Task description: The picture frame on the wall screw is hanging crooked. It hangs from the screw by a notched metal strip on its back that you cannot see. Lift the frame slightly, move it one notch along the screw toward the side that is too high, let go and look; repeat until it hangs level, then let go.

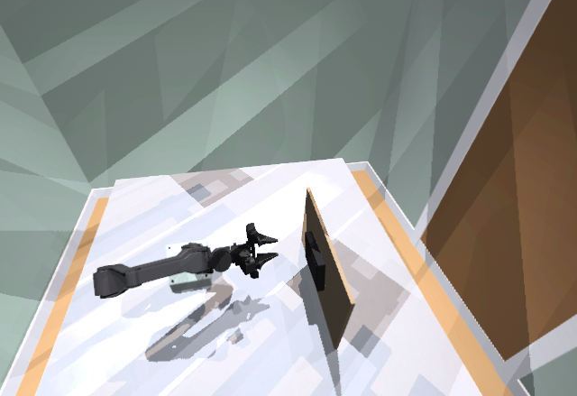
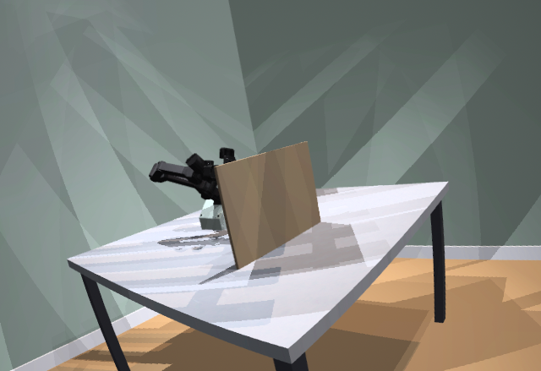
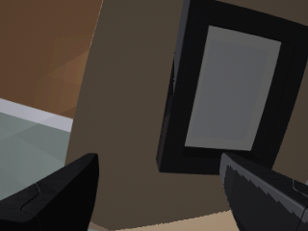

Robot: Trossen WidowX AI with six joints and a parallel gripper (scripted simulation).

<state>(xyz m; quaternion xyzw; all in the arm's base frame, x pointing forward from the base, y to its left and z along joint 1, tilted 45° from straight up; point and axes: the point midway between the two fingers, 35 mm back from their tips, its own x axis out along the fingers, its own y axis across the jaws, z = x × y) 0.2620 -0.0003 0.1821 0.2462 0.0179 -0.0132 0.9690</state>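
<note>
The dark picture frame is 14 cm ahead of my gripper tip, 2 cm to the right of it and 8 cm below it. Round my gripper tip: brown wall board (15 cm ahead, 3 cm to the right, 10 cm below).
</note>
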